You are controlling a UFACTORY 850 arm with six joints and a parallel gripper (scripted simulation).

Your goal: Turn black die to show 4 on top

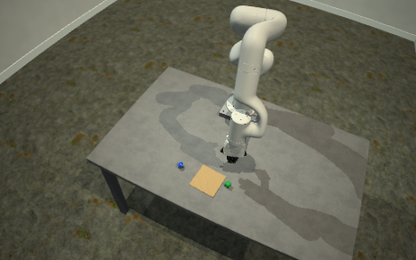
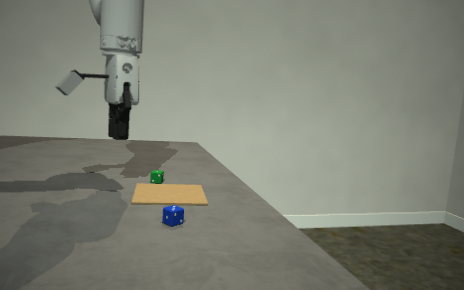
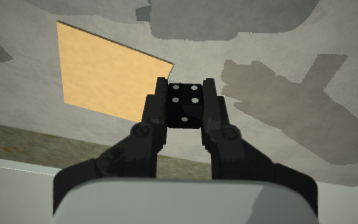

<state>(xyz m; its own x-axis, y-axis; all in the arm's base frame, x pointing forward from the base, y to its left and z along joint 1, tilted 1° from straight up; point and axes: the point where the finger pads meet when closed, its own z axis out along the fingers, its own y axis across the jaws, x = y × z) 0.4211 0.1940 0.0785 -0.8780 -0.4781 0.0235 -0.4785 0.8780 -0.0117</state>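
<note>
The tan mat lies 120 mm ahead of my hand, 60 mm to the right of it and 120 mm below it. Also, from my hand: blue die: 140 mm ahead, 220 mm to the right, 110 mm below; then green die: 80 mm ahead, 40 mm to the left, 110 mm below; then black die: 10 mm below.
</note>
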